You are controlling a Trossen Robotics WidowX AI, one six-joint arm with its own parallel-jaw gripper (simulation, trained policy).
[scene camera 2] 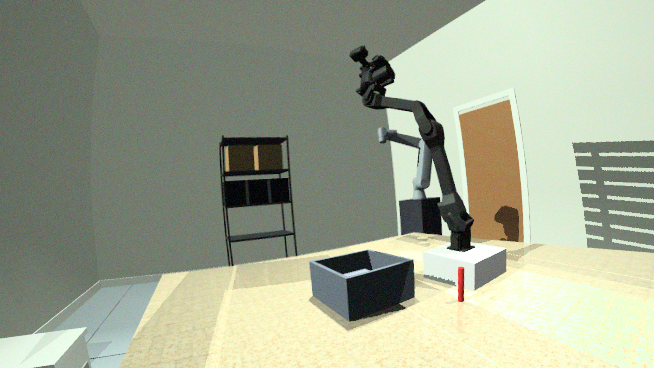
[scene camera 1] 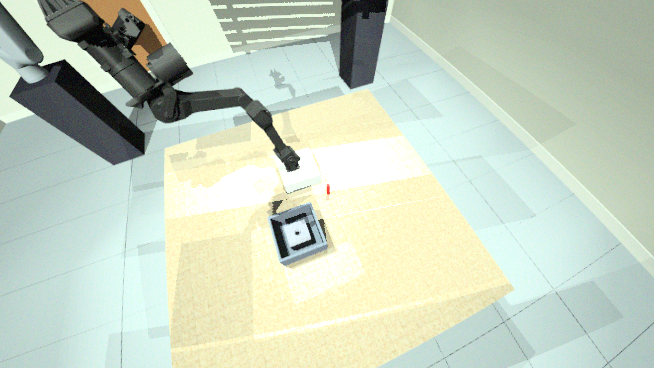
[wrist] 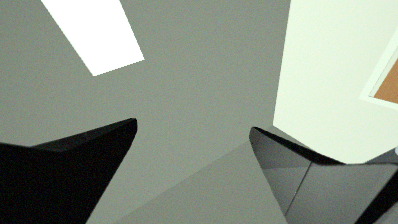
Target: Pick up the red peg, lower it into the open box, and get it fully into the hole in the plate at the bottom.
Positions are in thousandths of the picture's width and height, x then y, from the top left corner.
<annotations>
grey box: scene camera 2 597, 765; scene camera 1 424, 605; not seen in the wrist view (out of frame)
</annotations>
